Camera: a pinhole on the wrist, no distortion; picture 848 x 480 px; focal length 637.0 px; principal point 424.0 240.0 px. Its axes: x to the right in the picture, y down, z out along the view. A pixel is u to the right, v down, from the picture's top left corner.
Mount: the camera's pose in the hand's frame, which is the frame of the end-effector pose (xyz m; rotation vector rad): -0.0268 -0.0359 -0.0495 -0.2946 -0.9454 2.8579
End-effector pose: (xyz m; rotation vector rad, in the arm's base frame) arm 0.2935 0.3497 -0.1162 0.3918 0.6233 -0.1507
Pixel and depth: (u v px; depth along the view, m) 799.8 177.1 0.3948
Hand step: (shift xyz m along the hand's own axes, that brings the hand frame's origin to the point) -0.3386 -0.1929 0.2501
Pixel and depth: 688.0 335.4 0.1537
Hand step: -0.1238 -0.1321 0.0482
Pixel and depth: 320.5 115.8 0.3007
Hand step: -0.0424 -0.1710 0.2293
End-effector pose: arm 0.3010 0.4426 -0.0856 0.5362 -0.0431 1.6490
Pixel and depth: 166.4 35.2 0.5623
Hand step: 0.0800 -0.2551 0.5346
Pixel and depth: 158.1 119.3 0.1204
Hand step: -0.0032 -0.0958 0.0663
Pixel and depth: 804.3 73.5 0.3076
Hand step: -0.2694 -0.1179 0.2136
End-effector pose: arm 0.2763 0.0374 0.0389 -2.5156 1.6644 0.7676
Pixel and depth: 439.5 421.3 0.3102
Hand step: -0.1068 -0.2842 0.1403
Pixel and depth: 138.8 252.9 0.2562
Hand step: 0.0284 -0.2076 0.1657
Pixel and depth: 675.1 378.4 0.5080
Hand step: -0.3391 -0.3831 0.2543
